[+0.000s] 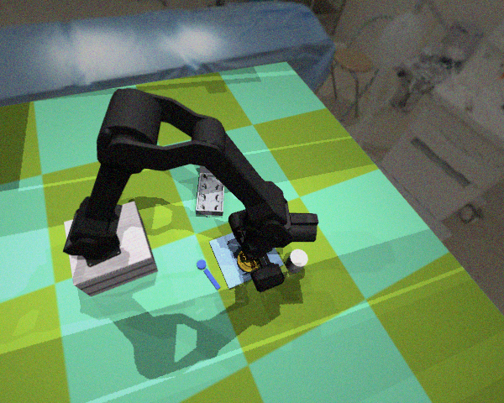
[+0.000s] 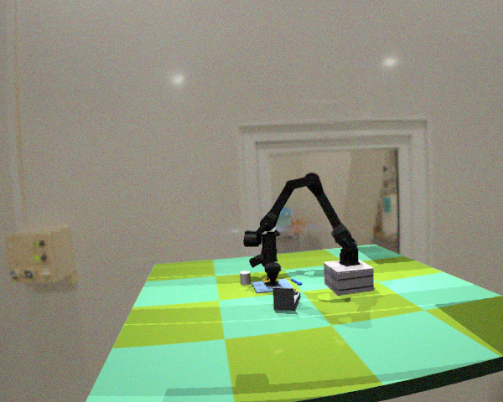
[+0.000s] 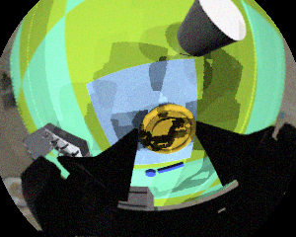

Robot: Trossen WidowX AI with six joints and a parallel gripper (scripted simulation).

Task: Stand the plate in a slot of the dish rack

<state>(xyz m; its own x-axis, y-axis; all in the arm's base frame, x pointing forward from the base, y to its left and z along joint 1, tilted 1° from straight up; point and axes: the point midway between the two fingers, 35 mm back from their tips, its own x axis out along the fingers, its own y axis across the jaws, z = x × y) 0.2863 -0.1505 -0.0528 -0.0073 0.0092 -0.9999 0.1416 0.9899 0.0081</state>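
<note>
The grey dish rack is 220 mm to the left of my gripper tip and 20 mm above it. From my gripper tip the other things lie so: cup 100 mm ahead, 60 mm to the right, 20 mm above; then yellow plate 10 mm above; then blue spoon 110 mm behind, 30 mm to the left.
</note>
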